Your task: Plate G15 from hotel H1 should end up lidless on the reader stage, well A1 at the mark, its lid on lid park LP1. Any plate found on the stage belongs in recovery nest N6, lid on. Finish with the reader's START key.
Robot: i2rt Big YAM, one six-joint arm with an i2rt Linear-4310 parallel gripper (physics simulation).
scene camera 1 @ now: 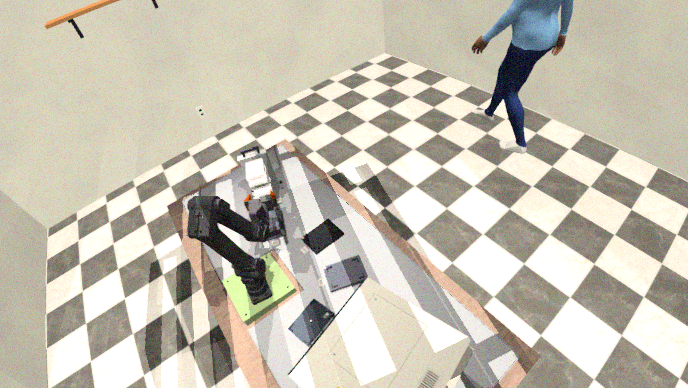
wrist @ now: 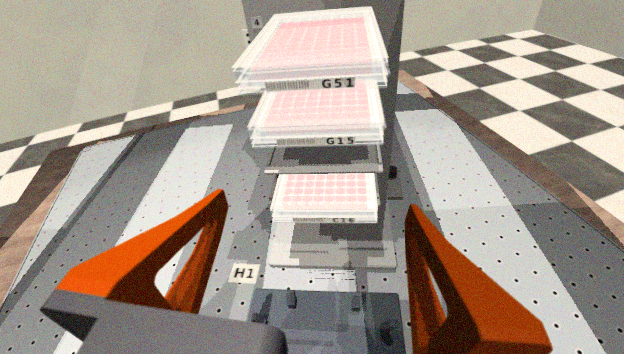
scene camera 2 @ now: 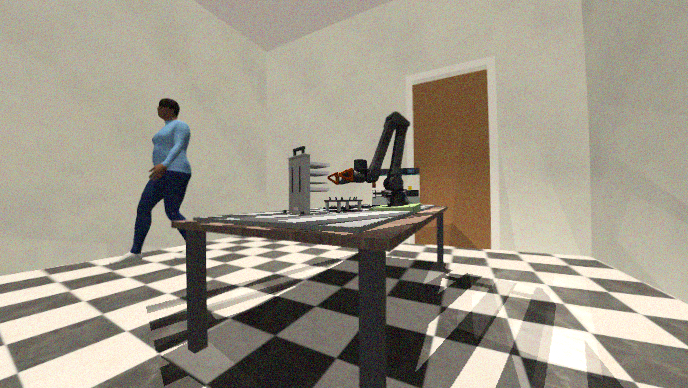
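Seen in the pictures: gripper, fingertip midpoint: [scene camera 1: 260, 192] [wrist: 314, 205] [scene camera 2: 332, 176]; arm's base, link origin: [scene camera 1: 258, 289] [scene camera 2: 397, 205].
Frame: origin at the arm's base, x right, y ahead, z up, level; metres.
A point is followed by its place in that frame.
Hotel H1 [scene camera 1: 250, 152] {x -0.571, y 0.232, z 0.239 m} [scene camera 2: 300, 185] {x -0.586, y 0.197, z 0.102 m} [wrist: 395, 30] {x -0.530, y 0.293, z 0.190 m} is a grey tower with stacked shelves. Plate G15 [wrist: 315, 112] {x -0.435, y 0.204, z 0.173 m} lies lidded, with pink wells, below plate G51 [wrist: 320, 45] {x -0.446, y 0.212, z 0.212 m} and above a bare shelf and a lower plate [wrist: 327, 192] {x -0.438, y 0.208, z 0.097 m}, whose label seems to read C16. My gripper [scene camera 1: 260, 196] {x -0.369, y 0.191, z 0.157 m} [scene camera 2: 330, 178] {x -0.369, y 0.191, z 0.157 m} [wrist: 314, 205] {x -0.369, y 0.191, z 0.157 m} is open and empty, facing the hotel. In the wrist view its fingertips stand wide to either side of the stack and in front of it. The reader [scene camera 1: 400, 345] {x 0.553, y 0.318, z 0.270 m} is the large beige box. The reader stage, LP1, N6 and START key cannot be identified.
A dark fixture with pegs [scene camera 2: 343, 204] [wrist: 327, 320] stands in front of the hotel, below the gripper. A black pad [scene camera 1: 324, 236] {x -0.097, y 0.359, z -0.013 m} and two dark fixtures [scene camera 1: 345, 273] {x 0.124, y 0.347, z -0.012 m} [scene camera 1: 311, 321] {x 0.276, y 0.137, z 0.081 m} lie between the arm base and reader. A person [scene camera 1: 535, 30] [scene camera 2: 172, 145] is beyond the table.
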